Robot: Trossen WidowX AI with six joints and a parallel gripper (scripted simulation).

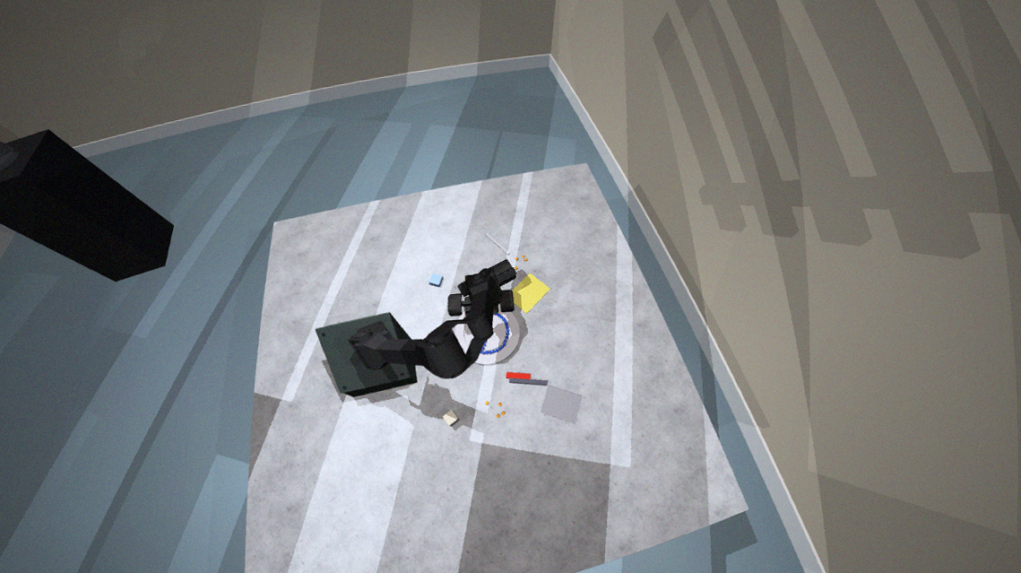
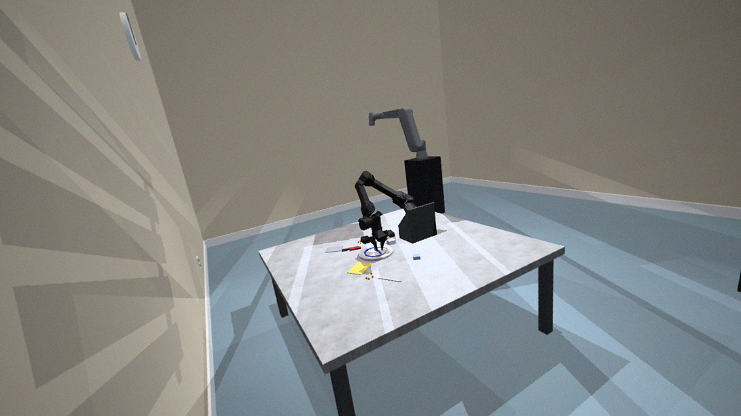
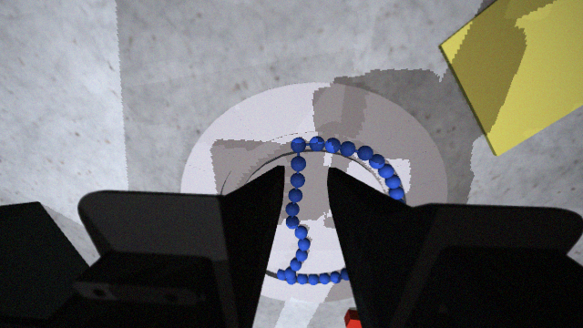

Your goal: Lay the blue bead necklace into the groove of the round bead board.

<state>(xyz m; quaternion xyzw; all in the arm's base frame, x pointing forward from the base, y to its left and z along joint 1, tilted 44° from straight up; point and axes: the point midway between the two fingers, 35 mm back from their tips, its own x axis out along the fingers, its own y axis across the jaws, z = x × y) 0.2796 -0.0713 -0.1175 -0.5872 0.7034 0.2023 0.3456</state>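
Right now the round white bead board is 5 cm to the right of my gripper tip, 2 cm below it and 1 cm behind it. The rest, counted from my gripper tip: blue block: 18 cm to the left, 11 cm behind, 2 cm below; yellow sheet: 16 cm ahead, 4 cm to the left, 3 cm below; grey tool: 22 cm to the right, 5 cm ahead, 3 cm below.
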